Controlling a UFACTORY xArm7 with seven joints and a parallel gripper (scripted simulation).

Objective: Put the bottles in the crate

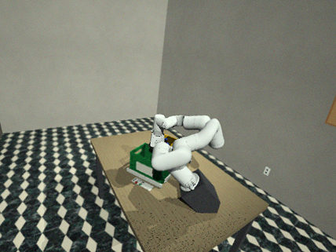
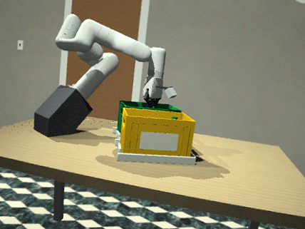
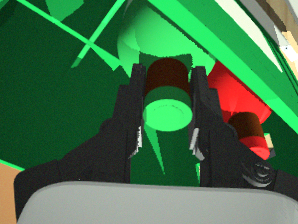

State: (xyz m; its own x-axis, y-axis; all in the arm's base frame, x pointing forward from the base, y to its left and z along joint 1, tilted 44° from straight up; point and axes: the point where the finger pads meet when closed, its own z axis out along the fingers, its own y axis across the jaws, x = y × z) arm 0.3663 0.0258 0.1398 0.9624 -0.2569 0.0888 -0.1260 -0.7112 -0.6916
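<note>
The green-capped bottle is 70 mm below my hand. From my hand the other things lie so: red bottle: 80 mm below, 60 mm to the right, 60 mm behind; green crate: 80 mm below, 30 mm to the left, 30 mm behind; yellow crate: 160 mm to the right, 110 mm ahead, 80 mm below.
</note>
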